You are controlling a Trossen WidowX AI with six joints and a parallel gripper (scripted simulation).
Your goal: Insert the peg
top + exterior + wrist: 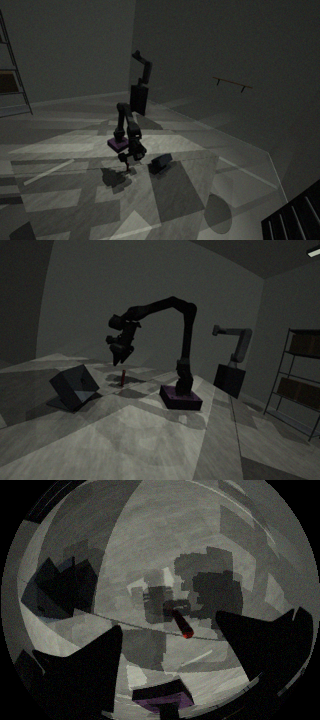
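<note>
Right now the peg is 3 cm behind my gripper tip, 2 cm to the right of it and 5 cm below it. From my gripper tip the other things lie so: sloped panel 9 cm ahead, 23 cm to the left, 5 cm below.
</note>
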